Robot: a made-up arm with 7 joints. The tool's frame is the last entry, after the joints. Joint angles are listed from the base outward. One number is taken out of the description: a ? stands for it. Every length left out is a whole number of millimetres.
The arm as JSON. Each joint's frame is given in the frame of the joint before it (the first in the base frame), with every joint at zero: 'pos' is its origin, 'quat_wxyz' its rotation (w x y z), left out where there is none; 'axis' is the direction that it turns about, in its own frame. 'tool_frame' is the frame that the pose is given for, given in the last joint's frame.
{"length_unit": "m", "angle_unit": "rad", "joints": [
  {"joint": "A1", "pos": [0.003, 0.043, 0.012], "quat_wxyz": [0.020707, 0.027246, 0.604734, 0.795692], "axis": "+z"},
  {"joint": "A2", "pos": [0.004, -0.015, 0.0], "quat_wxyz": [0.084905, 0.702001, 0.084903, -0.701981], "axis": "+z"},
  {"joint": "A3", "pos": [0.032, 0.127, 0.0], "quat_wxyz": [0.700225, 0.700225, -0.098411, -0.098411], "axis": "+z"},
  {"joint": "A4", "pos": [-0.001, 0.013, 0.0], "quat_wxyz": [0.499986, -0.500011, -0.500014, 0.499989], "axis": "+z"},
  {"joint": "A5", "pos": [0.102, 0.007, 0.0], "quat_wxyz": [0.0, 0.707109, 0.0, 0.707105], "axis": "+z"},
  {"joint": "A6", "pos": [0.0, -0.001, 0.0], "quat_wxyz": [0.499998, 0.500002, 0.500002, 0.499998], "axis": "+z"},
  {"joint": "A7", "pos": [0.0, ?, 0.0], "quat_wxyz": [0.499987, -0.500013, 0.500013, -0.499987], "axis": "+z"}
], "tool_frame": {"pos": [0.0, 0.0, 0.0], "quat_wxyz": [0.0, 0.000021, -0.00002, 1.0]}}
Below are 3 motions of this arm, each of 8 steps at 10 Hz.
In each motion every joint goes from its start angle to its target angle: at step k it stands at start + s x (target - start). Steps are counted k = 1, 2, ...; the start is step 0. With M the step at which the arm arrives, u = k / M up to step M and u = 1 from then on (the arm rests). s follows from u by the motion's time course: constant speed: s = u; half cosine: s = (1 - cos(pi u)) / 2; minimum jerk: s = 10 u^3 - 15 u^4 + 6 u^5.
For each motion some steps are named. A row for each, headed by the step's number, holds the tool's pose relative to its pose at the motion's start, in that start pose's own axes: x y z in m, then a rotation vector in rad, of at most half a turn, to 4 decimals.
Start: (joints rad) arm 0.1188 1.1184 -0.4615 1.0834 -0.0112 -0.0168 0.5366
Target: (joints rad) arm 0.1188 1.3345 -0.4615 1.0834 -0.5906 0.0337 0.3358
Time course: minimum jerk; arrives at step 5
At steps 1, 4, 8:
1: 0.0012 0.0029 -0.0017 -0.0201 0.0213 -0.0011
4: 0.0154 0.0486 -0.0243 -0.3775 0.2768 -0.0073
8: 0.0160 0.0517 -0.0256 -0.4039 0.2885 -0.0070

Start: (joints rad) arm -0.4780 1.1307 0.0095 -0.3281 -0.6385 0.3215 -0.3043
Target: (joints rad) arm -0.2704 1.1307 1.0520 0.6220 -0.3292 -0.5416 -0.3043
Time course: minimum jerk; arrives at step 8
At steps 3, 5, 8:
3: -0.0353 0.0524 -0.0019 0.0953 -0.0983 0.3852
5: -0.1249 0.0983 -0.0102 0.2892 -0.1712 0.9523
8: -0.1828 0.0984 -0.0195 0.4042 -0.1651 1.2529

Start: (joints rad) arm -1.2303 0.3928 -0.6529 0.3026 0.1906 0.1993 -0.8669
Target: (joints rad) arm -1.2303 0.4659 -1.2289 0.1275 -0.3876 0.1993 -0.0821
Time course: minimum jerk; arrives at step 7
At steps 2, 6, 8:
2: 0.0082 -0.0092 0.0045 -0.0034 -0.0469 0.0308
6: 0.0418 -0.0801 0.0172 -0.2090 -0.1750 0.1453
8: 0.0422 -0.0824 0.0173 -0.2179 -0.1735 0.1475

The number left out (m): 0.059
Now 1 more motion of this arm.
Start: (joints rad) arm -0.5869 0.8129 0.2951 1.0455 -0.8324 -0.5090 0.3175
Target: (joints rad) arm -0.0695 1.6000 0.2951 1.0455 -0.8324 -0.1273 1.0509
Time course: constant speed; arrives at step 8
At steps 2, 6, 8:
2: 0.0186 0.0333 0.0287 0.2041 -0.0748 0.2235
6: 0.0403 0.0670 0.1034 0.5681 -0.3403 0.6387
8: 0.0442 0.0644 0.1424 0.7154 -0.5318 0.8193

